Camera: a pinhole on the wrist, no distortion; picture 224 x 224 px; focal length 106.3 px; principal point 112.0 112.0 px. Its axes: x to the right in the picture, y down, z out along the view. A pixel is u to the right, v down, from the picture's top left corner.
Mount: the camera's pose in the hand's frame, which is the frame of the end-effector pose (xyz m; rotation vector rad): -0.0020 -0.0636 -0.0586 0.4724 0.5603 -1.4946
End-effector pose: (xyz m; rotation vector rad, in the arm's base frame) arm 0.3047 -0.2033 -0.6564 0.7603 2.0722 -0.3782
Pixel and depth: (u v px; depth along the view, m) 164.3 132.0 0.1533
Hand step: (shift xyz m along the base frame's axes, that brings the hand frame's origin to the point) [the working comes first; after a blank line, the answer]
In the camera's frame: 0.0754 0.0288 0.1533

-0.1447 -0.1602 -0.0399
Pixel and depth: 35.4 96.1 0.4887
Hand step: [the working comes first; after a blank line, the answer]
In the camera's frame: -0.3522 -0.0731 0.4887

0.3094 -0.3679 -0.2773
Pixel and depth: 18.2 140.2 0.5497
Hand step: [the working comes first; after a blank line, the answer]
In the camera's frame: -0.4851 0.1458 0.5497

0.3359 -0.2891 -0.5271
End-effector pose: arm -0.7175 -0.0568 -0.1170 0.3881 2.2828 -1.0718
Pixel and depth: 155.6 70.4 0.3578
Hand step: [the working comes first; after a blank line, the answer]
In the camera's frame: 0.1468 -0.1400 0.3578

-0.0448 -0.3658 0.2474
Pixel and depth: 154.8 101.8 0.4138
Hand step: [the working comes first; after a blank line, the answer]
In the camera's frame: 0.1666 -0.0397 0.4138

-0.1385 -0.4150 0.1985
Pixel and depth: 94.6 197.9 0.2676
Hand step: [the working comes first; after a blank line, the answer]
In the camera's frame: -0.0438 0.2162 0.2676

-0.2066 -0.2453 -0.1141
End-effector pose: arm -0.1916 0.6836 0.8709 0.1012 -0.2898 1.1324
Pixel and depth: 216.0 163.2 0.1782
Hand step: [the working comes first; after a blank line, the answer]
In the camera's frame: 0.1743 0.0858 0.1782

0.3195 -0.0427 0.0183
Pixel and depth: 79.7 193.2 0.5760
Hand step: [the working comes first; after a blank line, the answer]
In the camera's frame: -0.1750 0.4400 0.5760

0.3388 0.1915 0.6103
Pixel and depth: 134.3 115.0 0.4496
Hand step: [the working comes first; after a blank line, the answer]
In the camera's frame: 0.0943 0.0127 0.4496

0.3452 -0.1978 0.2647
